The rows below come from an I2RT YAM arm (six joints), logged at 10 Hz.
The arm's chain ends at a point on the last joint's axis. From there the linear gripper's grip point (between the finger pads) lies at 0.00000 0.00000 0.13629 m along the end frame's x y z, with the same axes.
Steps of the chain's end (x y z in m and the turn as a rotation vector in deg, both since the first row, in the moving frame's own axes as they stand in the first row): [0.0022 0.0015 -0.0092 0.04 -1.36 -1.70]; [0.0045 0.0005 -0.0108 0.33 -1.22 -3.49]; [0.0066 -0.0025 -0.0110 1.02 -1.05 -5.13]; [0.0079 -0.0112 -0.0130 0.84 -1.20 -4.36]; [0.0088 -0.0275 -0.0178 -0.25 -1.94 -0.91]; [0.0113 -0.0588 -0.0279 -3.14 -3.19 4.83]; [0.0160 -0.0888 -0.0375 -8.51 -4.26 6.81]
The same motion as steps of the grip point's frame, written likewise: [-0.0010 0.0015 -0.0092 0.04 -1.36 -1.70]; [0.0016 -0.0002 -0.0108 0.33 -1.22 -3.49]; [0.0040 -0.0048 -0.0110 1.02 -1.05 -5.13]; [0.0050 -0.0131 -0.0130 0.84 -1.20 -4.36]; [0.0042 -0.0269 -0.0179 -0.25 -1.94 -0.91]; [0.0034 -0.0517 -0.0283 -3.14 -3.19 4.83]; [0.0047 -0.0693 -0.0394 -8.51 -4.26 6.81]
